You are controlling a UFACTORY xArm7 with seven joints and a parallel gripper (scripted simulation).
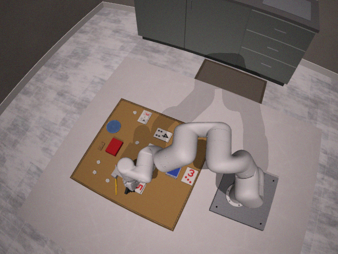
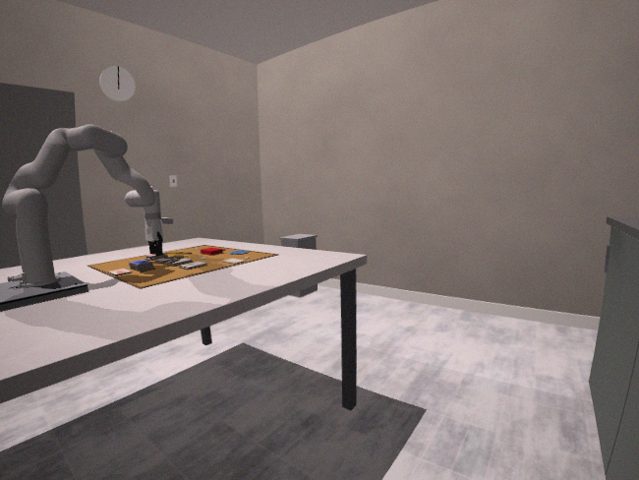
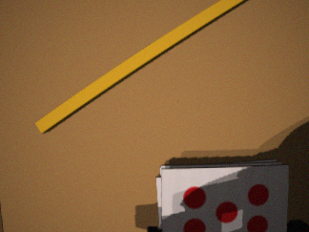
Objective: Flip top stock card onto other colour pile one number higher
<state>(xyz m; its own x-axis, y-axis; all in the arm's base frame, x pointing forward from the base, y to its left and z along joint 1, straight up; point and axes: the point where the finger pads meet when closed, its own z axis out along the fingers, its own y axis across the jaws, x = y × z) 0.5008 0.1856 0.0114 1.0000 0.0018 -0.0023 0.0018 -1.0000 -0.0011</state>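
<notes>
Now: hand 11 cm short of the yellow pencil, 3 cm above it and 2 cm to the right of it. From my hand the other things lie so: red block: 22 cm ahead, 13 cm to the right, 2 cm below; then card: 39 cm to the right, 17 cm ahead, 3 cm below; then brown mat: 16 cm to the right, 5 cm ahead, 4 cm below.
</notes>
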